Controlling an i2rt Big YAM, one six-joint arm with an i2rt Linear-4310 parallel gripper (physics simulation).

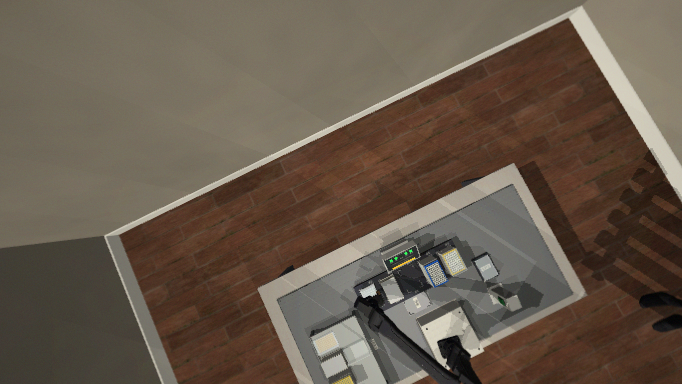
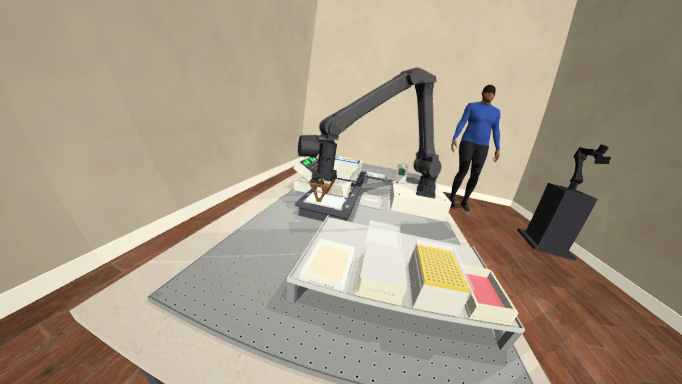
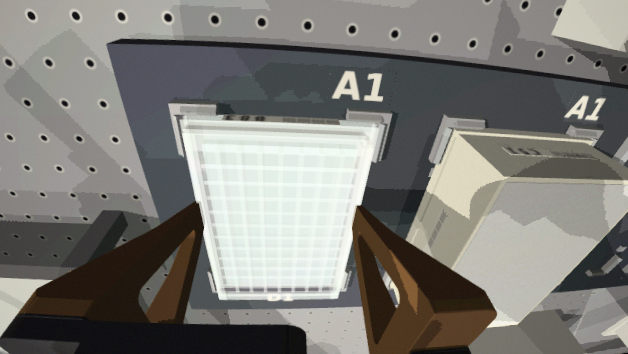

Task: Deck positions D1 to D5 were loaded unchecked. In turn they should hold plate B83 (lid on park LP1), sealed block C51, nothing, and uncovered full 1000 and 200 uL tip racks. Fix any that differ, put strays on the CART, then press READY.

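Where they show: gripper, fingertip midpoint: (image 1: 370,295) (image 2: 321,197) (image 3: 279,212); arm's base, origin of the base link: (image 1: 449,346) (image 2: 425,193).
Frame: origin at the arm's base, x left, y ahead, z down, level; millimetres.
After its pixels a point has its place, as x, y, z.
My gripper (image 3: 279,212) @[340, 371, 17] (image 2: 320,199) @[340, 371, 17] is shut on the clear lid (image 3: 280,165) @[345, 401, 14] (image 2: 334,201) @[346, 318, 14] (image 1: 368,290) @[342, 402, 15] of the plate at D1, one finger against each long side. The plate (image 3: 300,120) @[340, 420, 23] sits between the corner clips; its end label is mostly shaded. The pale block C51 (image 3: 545,230) @[222, 408, -14] (image 1: 391,290) @[219, 378, -14] stands at D2, to the right. D3 (image 1: 411,278) @[85, 393, 28] shows bare dark deck. A blue-rimmed tip rack (image 1: 435,272) @[-28, 426, -67] is at D4 and a yellow-rimmed tip rack (image 1: 452,261) @[-142, 446, -43] at D5, both uncovered. The contents under the lid are hard to make out.
A raised tray (image 2: 345,224) @[469, 229, 19] bears a peach-coloured plate (image 2: 327,264) @[674, 193, 2], a pale block (image 2: 382,272) @[671, 86, -23], a yellow tip rack (image 2: 442,267) @[640, -17, -52] and a pink reservoir (image 2: 486,291) @[595, -137, 5]. A panel with green lights (image 1: 401,257) @[117, 543, -44] stands behind the deck. A dark-framed holder (image 1: 485,267) @[-357, 320, 61] lies beyond D5.
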